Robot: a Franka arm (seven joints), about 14 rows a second.
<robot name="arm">
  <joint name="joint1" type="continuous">
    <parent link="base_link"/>
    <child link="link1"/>
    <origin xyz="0 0 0.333" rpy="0 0 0"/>
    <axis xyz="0 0 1"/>
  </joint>
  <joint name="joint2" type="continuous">
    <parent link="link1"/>
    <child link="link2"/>
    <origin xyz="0 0 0" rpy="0 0 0"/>
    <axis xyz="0 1 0"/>
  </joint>
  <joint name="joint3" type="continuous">
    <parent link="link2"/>
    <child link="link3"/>
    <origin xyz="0 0 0.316" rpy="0 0 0"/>
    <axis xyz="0 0 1"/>
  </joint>
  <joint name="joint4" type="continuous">
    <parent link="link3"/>
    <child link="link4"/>
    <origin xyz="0.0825 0 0" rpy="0 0 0"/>
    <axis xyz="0 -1 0"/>
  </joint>
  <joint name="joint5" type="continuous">
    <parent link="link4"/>
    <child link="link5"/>
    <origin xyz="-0.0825 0 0.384" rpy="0 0 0"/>
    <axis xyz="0 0 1"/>
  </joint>
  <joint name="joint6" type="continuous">
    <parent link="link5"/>
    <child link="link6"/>
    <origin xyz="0 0 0" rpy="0 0 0"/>
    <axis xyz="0 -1 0"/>
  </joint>
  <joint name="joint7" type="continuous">
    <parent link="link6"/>
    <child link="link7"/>
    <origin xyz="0.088 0 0" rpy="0 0 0"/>
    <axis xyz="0 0 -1"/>
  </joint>
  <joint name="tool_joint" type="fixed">
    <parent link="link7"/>
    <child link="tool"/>
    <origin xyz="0 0 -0.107" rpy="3.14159 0 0"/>
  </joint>
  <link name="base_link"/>
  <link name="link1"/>
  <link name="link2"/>
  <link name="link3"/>
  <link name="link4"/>
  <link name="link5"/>
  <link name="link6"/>
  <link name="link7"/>
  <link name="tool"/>
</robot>
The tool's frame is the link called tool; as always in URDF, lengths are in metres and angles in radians. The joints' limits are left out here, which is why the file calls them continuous.
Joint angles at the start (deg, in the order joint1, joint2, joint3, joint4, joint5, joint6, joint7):
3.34 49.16 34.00 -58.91 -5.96 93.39 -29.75
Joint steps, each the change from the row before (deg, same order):
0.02 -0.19 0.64 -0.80 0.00 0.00 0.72
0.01 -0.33 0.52 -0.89 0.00 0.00 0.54
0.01 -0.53 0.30 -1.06 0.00 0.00 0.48
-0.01 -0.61 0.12 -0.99 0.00 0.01 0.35
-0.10 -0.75 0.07 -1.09 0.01 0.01 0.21
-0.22 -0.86 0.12 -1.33 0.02 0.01 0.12
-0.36 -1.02 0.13 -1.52 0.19 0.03 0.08
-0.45 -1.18 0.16 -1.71 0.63 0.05 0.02
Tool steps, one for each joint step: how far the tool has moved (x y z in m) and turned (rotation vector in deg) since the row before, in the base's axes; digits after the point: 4 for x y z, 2 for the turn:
-0.0053 0.0064 -0.0012 -0.05 0.63 0.11
-0.0054 0.0056 -0.0006 -0.13 0.52 0.23
-0.0054 0.0043 -0.0003 -0.35 0.42 0.22
-0.0045 0.0026 0.0005 -0.42 0.24 0.17
-0.0043 0.0013 0.0011 -0.44 0.15 0.21
-0.0048 0.0007 0.0008 -0.48 0.22 0.31
-0.0051 -0.0003 0.0013 -0.41 0.28 0.24
-0.0059 -0.0003 0.0020 -0.11 0.50 0.18

